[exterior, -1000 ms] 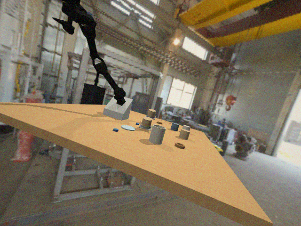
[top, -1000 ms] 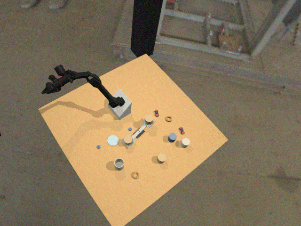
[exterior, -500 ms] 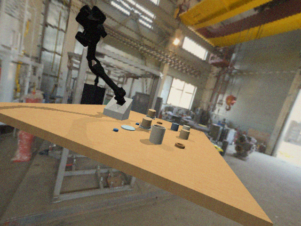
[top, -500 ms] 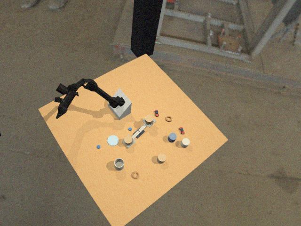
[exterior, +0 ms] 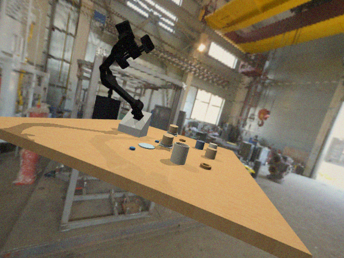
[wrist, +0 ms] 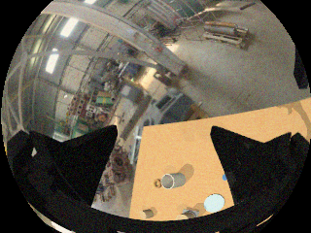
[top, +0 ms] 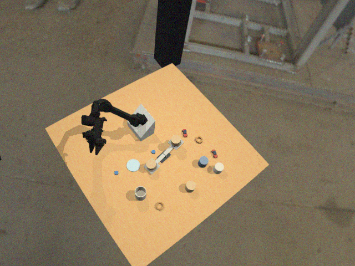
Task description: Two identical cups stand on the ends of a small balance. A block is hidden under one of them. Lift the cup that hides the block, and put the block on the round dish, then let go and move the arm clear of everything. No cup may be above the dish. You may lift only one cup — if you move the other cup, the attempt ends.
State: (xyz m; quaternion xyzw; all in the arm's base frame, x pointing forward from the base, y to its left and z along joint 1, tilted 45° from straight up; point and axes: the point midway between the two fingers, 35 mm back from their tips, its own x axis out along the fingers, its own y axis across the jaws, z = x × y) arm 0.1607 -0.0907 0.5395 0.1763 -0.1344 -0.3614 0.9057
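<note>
The grey block is 11 cm ahead of my gripper tip, 35 cm to the left of it and 38 cm below it. From my gripper tip the other things lie so: pale blue round dish (3 cm ahead, 24 cm to the left, 42 cm below).
</note>
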